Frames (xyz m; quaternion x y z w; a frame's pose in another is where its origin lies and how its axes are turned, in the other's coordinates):
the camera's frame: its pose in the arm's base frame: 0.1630 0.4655 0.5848 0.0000 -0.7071 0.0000 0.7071
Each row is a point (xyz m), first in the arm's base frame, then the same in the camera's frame.
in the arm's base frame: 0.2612 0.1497 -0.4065
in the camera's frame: -0.9913 -0.3158 -0.0982
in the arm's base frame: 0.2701 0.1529 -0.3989
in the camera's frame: -0.9837 -0.3126 -0.1071
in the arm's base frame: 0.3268 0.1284 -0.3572
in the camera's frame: -0.9420 -0.3371 -0.1638
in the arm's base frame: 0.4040 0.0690 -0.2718
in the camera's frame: -0.8566 -0.3965 -0.2410
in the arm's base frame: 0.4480 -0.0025 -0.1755
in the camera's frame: -0.7603 -0.4680 -0.2850
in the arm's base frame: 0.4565 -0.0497 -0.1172
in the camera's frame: -0.7020 -0.5152 -0.2935
